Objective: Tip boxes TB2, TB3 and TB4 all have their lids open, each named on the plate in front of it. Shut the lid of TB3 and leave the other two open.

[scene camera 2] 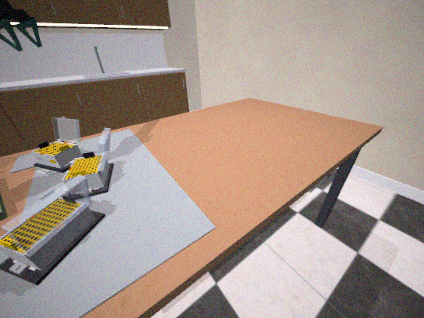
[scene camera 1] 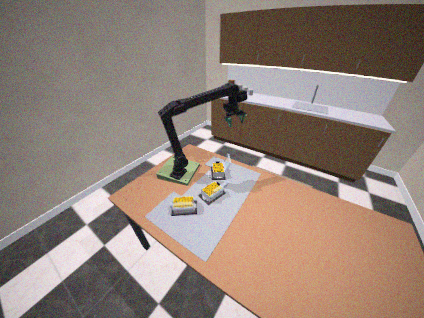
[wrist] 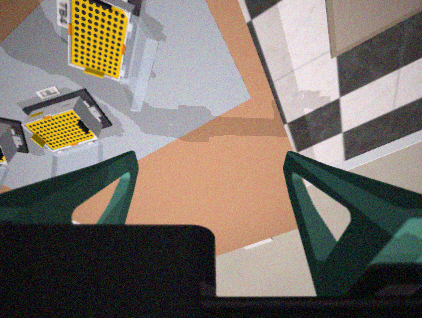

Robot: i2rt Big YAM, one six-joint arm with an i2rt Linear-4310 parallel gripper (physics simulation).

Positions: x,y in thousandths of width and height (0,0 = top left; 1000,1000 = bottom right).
Scene:
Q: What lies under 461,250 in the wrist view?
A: A grey mat.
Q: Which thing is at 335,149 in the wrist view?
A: A clear lid.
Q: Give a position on a clear lid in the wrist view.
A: At 191,495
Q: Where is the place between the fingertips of my gripper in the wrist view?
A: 501,502

